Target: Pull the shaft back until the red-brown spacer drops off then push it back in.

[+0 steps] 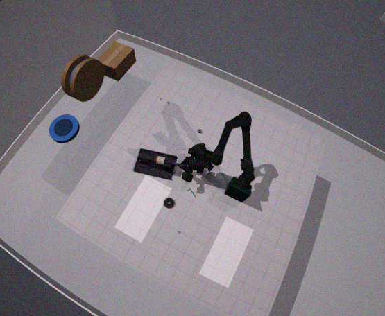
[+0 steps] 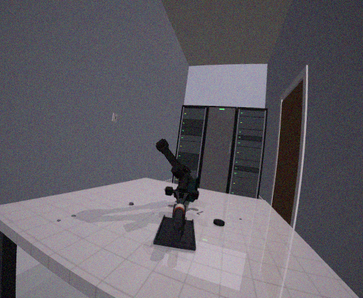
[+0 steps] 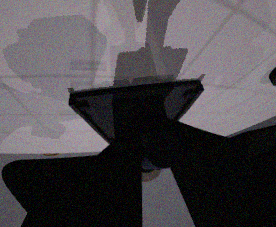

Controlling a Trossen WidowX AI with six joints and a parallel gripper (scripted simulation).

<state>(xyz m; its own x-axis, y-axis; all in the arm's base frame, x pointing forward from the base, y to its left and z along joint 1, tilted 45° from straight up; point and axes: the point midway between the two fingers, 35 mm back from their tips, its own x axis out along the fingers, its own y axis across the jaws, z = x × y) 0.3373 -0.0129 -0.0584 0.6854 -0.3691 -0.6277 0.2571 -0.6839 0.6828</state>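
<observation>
Now: the grey shaft 60 mm ahead of my gripper tip, 20 mm to the left of it and 20 mm above it. From my gripper tip the other things lie so: dark fixture plate (150 mm ahead, 40 mm to the left, 10 mm below); then red-brown spacer (130 mm ahead, 40 mm to the left, 20 mm above); then bent key (120 mm behind, 90 mm to the left, 50 mm below).
</observation>
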